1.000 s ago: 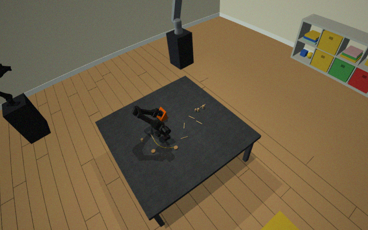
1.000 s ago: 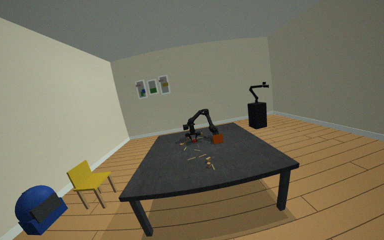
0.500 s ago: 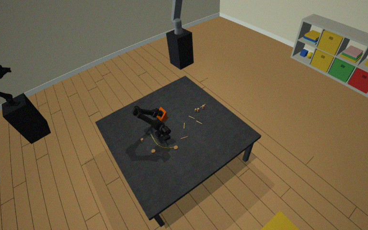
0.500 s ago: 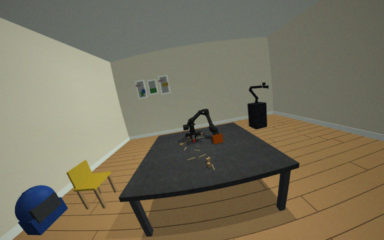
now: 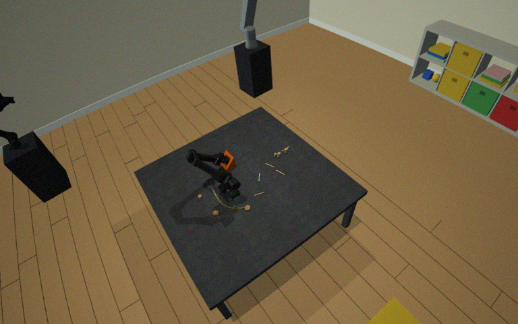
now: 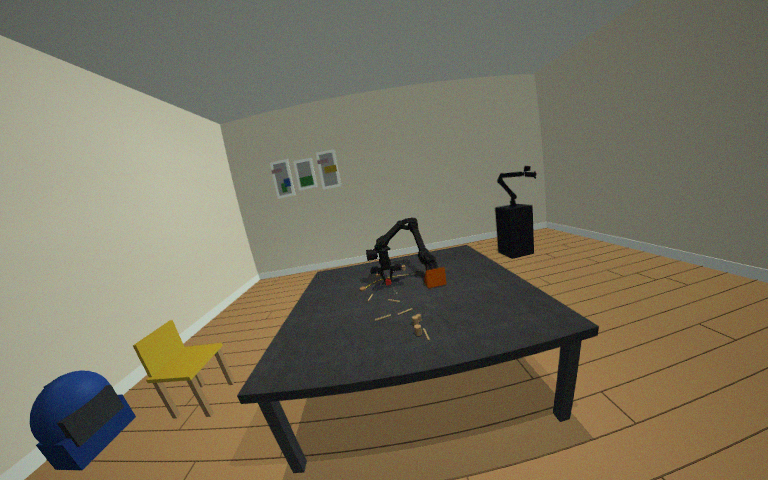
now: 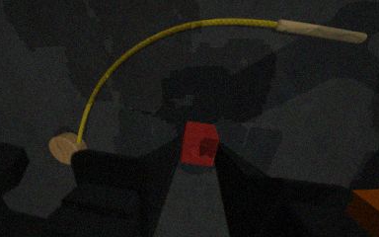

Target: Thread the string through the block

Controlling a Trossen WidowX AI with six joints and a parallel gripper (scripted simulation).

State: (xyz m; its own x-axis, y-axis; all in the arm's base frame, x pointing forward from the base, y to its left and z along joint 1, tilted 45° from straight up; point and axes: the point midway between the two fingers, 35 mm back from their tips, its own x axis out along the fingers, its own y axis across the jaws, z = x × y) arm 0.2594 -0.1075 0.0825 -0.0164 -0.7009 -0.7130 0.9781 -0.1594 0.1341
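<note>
Now: the thin wooden stick 9 cm behind my gripper tip, 9 cm to the right of it and 2 cm below it. The rest, counted from my gripper tip: red block (right at my gripper tip); then round wooden button (16 cm ahead, 1 cm to the left, 1 cm below).
</note>
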